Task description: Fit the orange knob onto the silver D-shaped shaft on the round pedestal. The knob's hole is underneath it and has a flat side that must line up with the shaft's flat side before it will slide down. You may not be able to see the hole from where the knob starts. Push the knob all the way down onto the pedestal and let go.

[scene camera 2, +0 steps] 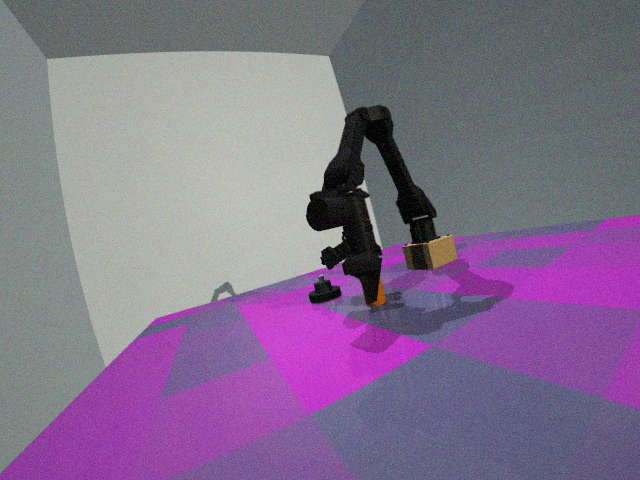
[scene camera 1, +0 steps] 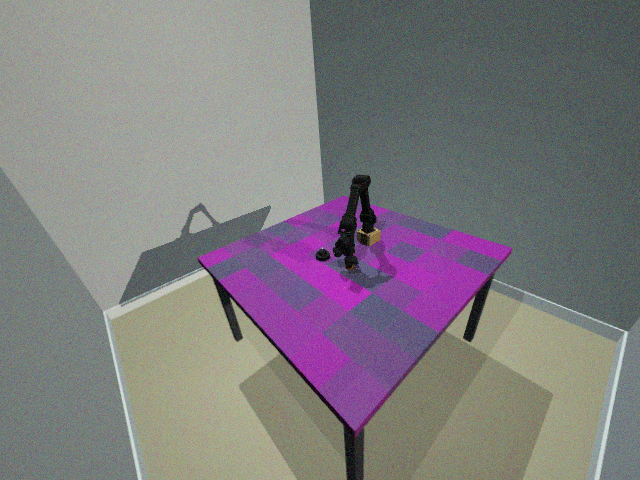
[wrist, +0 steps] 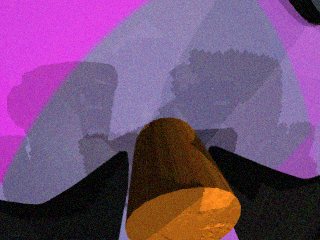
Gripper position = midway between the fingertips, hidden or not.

In view: my gripper [scene camera 2: 375, 297].
My gripper shows as well in the wrist view [wrist: 169, 156].
